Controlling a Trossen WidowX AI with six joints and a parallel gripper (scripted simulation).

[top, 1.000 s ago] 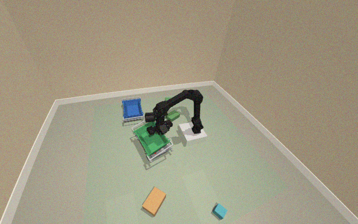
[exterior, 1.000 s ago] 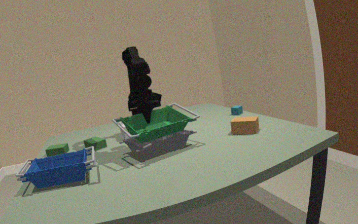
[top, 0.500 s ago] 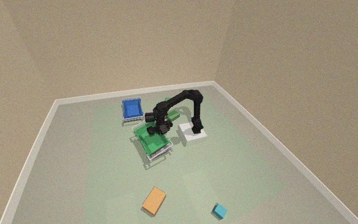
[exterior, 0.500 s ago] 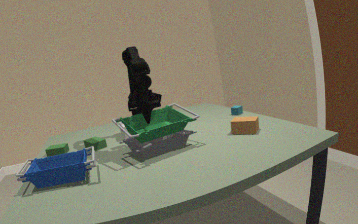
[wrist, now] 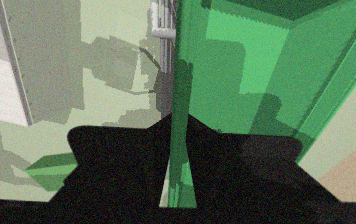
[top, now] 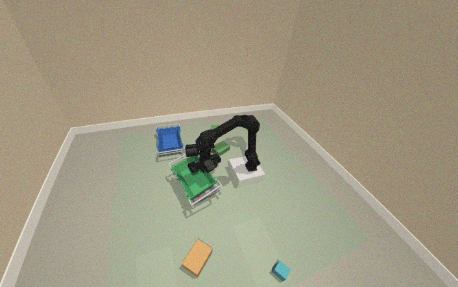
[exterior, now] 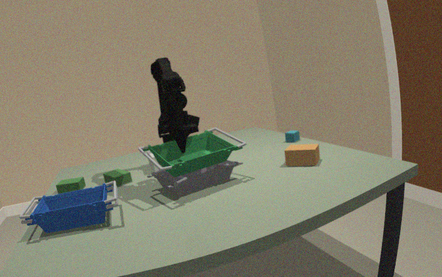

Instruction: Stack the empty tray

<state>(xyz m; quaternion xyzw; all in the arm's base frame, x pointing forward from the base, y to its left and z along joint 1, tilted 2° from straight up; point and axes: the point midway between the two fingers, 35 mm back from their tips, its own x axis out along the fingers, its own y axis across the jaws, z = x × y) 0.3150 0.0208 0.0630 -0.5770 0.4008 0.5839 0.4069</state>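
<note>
Right now the green tray is 7 cm ahead of my gripper tip, 3 cm to the left of it and 2 cm above it. The rest, counted from my gripper tip: orange block: 43 cm to the left, 10 cm ahead, 8 cm below; cyan block: 57 cm to the left, 26 cm behind, 9 cm below; red block: 10 cm below, 10 cm ahead, 3 cm to the right.
</note>
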